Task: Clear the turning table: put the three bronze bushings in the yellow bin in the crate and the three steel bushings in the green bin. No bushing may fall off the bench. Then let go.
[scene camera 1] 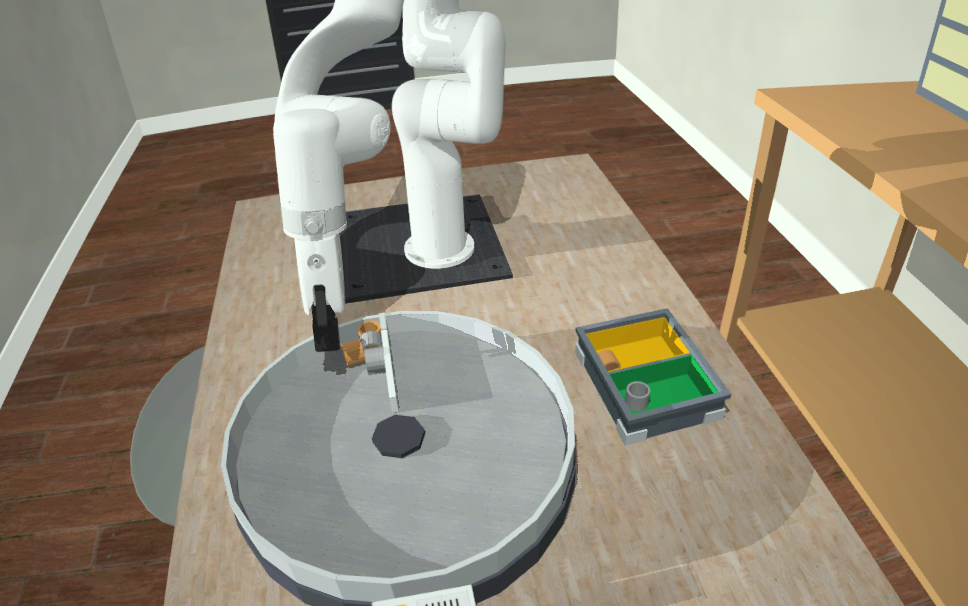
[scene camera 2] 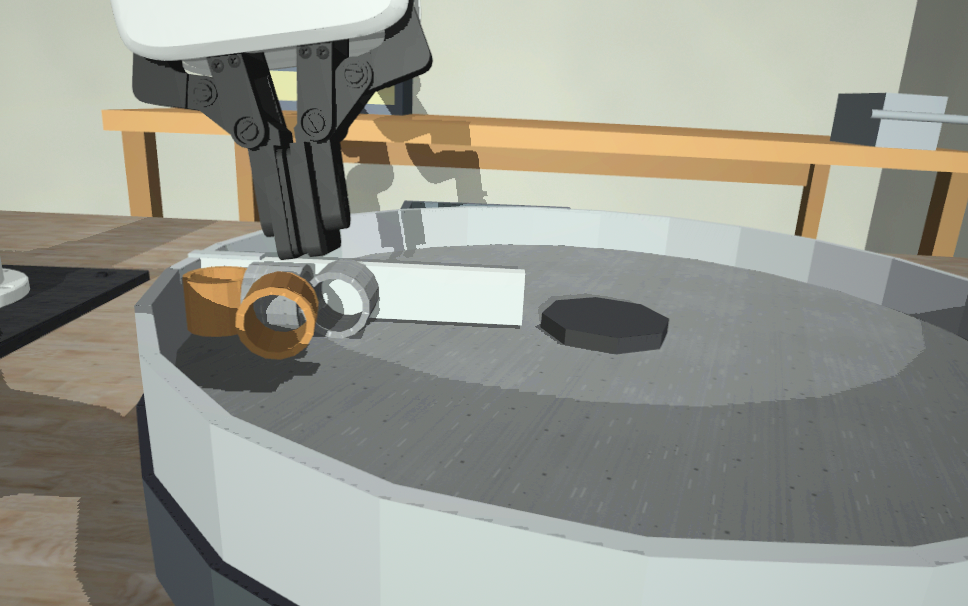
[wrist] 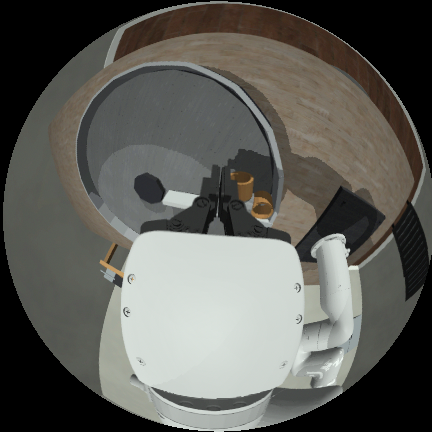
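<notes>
There's a turning table here, and a crate as well. My gripper's there too, and you'd find it both in scene camera 1 and in the wrist view.
</notes>
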